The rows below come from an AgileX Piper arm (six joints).
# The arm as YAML. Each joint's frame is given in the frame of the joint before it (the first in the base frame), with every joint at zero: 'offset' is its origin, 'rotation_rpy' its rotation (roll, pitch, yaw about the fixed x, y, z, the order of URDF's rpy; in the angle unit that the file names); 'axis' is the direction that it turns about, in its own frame. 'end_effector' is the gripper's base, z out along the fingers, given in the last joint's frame.
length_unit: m
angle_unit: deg
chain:
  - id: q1
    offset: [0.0, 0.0, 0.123]
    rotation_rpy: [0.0, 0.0, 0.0]
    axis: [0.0, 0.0, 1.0]
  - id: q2
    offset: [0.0, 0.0, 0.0]
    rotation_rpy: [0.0, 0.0, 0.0]
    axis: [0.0, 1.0, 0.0]
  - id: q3
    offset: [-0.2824, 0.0, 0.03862]
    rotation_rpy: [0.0, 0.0, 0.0]
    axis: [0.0, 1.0, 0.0]
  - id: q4
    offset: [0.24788, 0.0, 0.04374]
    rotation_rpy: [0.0, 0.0, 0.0]
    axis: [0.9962, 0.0, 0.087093]
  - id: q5
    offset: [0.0, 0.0, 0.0]
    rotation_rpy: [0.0, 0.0, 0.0]
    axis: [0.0, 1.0, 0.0]
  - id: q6
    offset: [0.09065, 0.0, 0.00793]
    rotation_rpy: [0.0, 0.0, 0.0]
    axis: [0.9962, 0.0, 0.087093]
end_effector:
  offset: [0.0, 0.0, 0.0]
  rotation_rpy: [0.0, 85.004, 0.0]
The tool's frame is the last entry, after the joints.
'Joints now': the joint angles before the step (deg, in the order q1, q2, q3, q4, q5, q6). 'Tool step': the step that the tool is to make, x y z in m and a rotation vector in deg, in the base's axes. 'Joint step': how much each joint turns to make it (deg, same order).
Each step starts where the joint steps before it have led.
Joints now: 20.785, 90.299, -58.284, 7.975, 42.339, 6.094
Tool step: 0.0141, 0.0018, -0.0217, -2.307, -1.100, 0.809
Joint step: -0.002, 4.398, -0.003, -2.618, -4.635, -0.004
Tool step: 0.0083, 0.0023, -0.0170, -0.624, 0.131, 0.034
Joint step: -0.003, 3.294, -0.002, -0.467, -2.959, -0.005
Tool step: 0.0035, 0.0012, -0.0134, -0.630, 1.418, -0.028
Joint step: 0.004, 2.403, 0.002, -0.056, -0.860, 0.007
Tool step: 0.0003, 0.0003, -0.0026, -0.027, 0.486, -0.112
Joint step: 0.002, 0.451, -0.002, 0.182, 0.015, 0.005
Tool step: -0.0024, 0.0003, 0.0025, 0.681, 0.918, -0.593
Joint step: -0.004, -0.522, 0.009, 1.129, 1.135, -0.007
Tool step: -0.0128, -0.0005, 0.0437, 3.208, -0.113, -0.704
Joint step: 0.000, -6.661, -2.141, 2.876, 7.622, 0.002
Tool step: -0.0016, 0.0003, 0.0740, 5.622, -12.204, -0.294
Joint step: -0.055, -7.636, -6.496, 0.945, 0.736, 0.012
